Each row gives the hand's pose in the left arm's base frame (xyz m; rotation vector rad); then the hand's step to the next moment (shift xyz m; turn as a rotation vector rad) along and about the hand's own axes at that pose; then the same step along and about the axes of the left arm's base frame.
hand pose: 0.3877 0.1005 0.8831 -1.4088 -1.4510 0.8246
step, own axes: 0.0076 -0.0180 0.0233 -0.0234 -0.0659 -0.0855
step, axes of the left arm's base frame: -0.0276 0.0084 0.0096 0.0532 -0.0422 0.0871
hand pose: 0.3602 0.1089 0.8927 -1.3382 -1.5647 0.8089
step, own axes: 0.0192 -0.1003 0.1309 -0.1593 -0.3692 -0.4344
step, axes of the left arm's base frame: -0.1599 0.0079 0.0438 0.2576 -0.2610 0.4647
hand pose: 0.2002 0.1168 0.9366 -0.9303 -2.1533 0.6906
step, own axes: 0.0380 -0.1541 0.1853 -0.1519 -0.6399 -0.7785
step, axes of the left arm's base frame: -0.2226 -0.0998 0.0035 0.4023 -0.3513 0.8680
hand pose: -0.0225 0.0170 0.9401 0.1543 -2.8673 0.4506
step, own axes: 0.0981 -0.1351 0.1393 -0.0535 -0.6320 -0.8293
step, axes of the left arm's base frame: -0.1058 -0.1783 -0.0657 0.3169 -0.3345 0.9369
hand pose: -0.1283 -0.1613 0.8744 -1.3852 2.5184 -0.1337
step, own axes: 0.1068 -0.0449 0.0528 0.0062 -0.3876 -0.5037
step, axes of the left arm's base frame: -0.0034 -0.1116 -0.0612 0.1758 -0.2377 0.5627
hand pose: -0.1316 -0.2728 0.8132 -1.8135 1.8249 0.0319
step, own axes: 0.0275 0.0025 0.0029 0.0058 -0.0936 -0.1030
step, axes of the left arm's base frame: 0.0007 -0.0238 -0.0143 0.0496 -0.0540 0.1185
